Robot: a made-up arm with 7 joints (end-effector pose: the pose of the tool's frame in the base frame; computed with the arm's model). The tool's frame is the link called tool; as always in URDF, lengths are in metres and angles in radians.
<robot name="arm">
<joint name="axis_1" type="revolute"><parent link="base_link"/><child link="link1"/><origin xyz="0.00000 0.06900 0.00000" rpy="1.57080 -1.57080 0.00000"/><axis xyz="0 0 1"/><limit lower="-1.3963" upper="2.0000"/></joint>
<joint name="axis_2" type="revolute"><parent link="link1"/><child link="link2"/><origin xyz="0.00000 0.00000 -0.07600" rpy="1.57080 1.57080 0.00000"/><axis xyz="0 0 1"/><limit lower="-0.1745" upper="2.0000"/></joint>
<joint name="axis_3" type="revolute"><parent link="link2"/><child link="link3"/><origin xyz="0.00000 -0.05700 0.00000" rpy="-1.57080 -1.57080 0.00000"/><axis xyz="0 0 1"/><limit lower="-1.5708" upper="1.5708"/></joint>
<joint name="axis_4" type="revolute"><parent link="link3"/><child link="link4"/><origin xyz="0.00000 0.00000 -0.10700" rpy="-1.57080 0.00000 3.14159"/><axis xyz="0 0 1"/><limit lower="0.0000" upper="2.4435"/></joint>
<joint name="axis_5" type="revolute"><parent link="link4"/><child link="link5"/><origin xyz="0.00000 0.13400 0.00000" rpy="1.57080 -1.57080 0.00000"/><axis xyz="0 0 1"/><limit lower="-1.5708" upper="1.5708"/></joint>
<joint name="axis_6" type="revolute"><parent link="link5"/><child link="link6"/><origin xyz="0.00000 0.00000 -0.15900" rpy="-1.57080 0.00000 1.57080"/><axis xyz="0 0 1"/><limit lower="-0.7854" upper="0.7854"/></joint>
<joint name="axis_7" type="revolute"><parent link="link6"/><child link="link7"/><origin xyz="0.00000 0.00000 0.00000" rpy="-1.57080 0.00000 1.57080"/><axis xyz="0 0 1"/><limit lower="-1.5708" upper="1.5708"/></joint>
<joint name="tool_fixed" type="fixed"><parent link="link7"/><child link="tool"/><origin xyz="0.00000 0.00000 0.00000" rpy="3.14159 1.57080 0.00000"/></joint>
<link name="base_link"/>
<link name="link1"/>
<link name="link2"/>
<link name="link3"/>
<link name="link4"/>
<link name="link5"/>
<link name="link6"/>
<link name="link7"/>
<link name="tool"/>
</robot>
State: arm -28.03 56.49 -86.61 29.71 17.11 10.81 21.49
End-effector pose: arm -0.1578 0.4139 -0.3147 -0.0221 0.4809 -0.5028 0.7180
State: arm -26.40 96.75 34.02 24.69 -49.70 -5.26 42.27
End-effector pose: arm 0.1436 0.5642 0.0611 0.4909 0.2386 -0.3611 0.7561
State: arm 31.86 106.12 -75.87 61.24 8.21 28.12 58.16
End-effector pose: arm 0.1349 0.5071 -0.0982 0.1916 0.2753 -0.2223 0.9155
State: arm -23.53 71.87 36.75 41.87 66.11 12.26 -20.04
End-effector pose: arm 0.1406 0.5446 -0.0696 0.4253 -0.4424 0.4439 0.6529
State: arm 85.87 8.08 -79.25 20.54 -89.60 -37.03 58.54
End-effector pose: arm 0.4484 0.1066 -0.0132 0.3993 0.3186 -0.8434 0.1666
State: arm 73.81 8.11 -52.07 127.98 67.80 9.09 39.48
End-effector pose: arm 0.0488 -0.0376 0.1337 0.6005 0.4469 0.6621 0.0351
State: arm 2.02 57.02 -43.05 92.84 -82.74 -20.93 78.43
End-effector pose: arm 0.2225 0.1617 -0.2413 0.1099 0.3205 -0.9167 0.2118
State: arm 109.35 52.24 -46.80 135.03 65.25 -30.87 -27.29
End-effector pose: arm 0.0406 0.0183 0.1645 0.3414 0.8895 0.2610 0.1551
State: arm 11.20 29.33 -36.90 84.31 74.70 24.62 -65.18
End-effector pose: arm 0.2781 0.0869 -0.2039 0.1413 -0.2650 0.1927 0.9342
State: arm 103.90 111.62 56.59 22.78 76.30 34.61 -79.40
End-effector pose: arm -0.2557 0.5137 0.0011 0.3436 0.3882 -0.8514 0.0794
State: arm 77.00 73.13 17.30 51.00 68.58 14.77 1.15
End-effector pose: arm 0.0843 0.4980 0.2037 -0.0207 -0.9156 0.3488 0.1988
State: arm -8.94 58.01 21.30 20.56 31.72 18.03 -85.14
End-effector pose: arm 0.0635 0.5366 -0.2130 0.8555 0.0928 0.3624 0.3580
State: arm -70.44 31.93 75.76 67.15 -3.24 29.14 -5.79
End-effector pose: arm -0.0695 0.5140 -0.0952 0.6532 0.0744 0.1455 0.7393
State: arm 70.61 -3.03 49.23 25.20 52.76 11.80 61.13
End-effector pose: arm 0.4360 0.2167 -0.0671 -0.6707 -0.6925 0.2409 0.1121
